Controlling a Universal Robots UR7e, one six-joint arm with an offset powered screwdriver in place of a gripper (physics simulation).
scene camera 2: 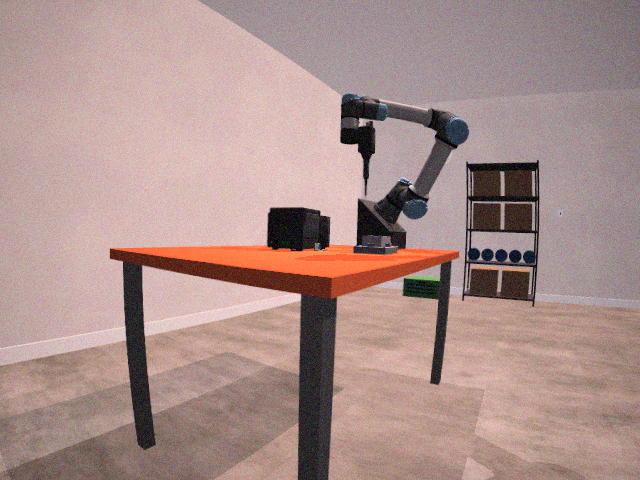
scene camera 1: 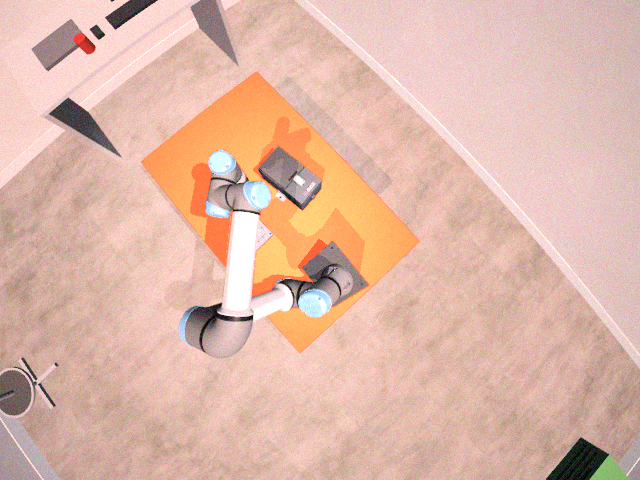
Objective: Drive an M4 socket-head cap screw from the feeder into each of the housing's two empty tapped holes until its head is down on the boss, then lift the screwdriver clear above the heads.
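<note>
My screwdriver (scene camera 2: 366, 192) points straight down, its tip high above the table in scene camera 2, left of the housing's middle there. The arm hides it in scene camera 1. The tip is too small to tell whether a screw is on it. The grey housing (scene camera 1: 264, 235) (scene camera 2: 375, 242) sits on the table; the forearm covers most of it in scene camera 1. Its tapped holes and any screw heads cannot be made out. The dark box-shaped feeder (scene camera 1: 282, 167) (scene camera 2: 293, 227) stands on the table apart from the screwdriver.
A small light block (scene camera 1: 280, 196) (scene camera 2: 317, 246) sits beside the feeder. The arm's base stands on a dark plate (scene camera 1: 316, 266) at one end of the orange table (scene camera 1: 390, 235) (scene camera 2: 227, 266). A shelf rack (scene camera 2: 502, 198) stands in the background.
</note>
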